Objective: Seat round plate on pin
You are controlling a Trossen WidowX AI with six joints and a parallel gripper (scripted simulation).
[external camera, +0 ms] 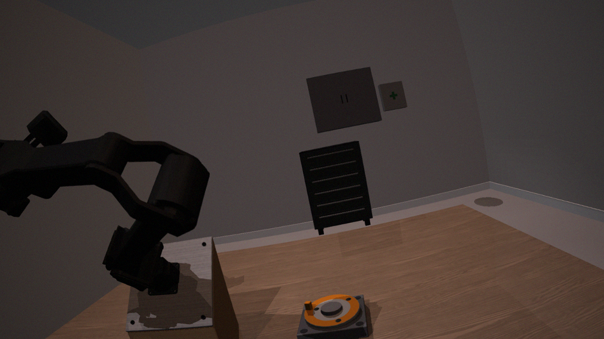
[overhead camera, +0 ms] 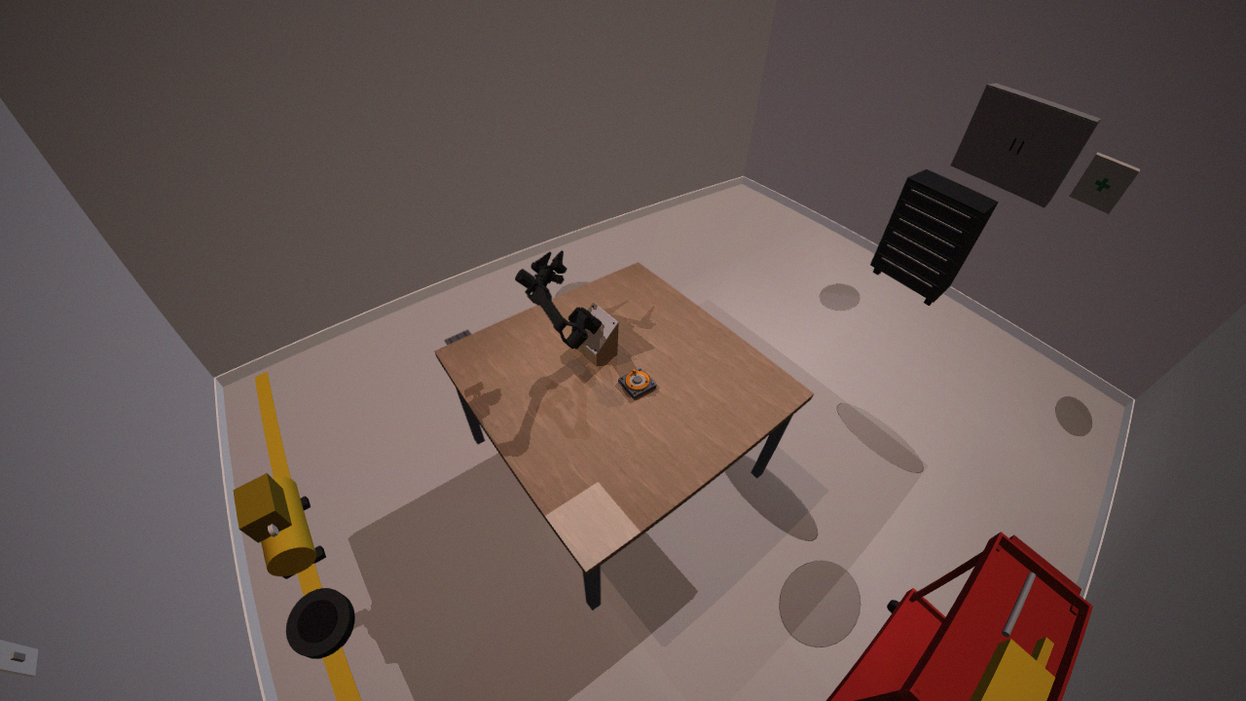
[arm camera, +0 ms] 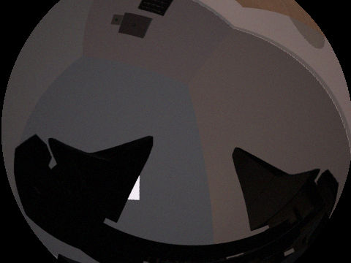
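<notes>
Right now my gripper tip is 50 cm short of the square grey base, 45 cm above it and 6 cm to the right of it.
</notes>
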